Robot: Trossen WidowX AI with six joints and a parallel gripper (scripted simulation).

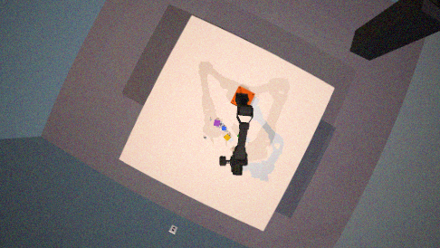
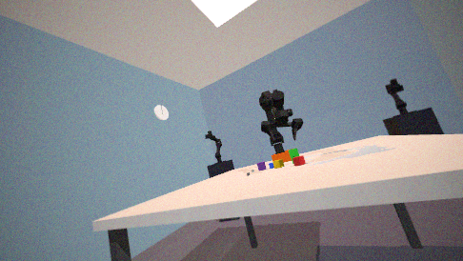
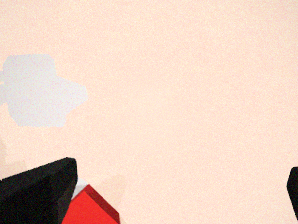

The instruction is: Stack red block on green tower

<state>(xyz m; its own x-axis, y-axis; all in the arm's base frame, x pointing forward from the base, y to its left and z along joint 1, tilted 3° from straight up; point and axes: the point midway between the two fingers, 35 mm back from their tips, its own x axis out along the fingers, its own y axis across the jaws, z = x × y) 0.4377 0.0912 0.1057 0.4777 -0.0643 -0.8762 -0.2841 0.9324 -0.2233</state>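
Right now my gripper tip is 100 mm above the red block, 60 mm past it and 30 mm to the right of it. The rest, counted from my gripper tip: yellow block 160 mm behind, 100 mm below, 80 mm to the right; blue block 210 mm behind, 120 mm to the right, 110 mm below; tiny dark speck 240 mm to the right, 120 mm below, 90 mm behind.
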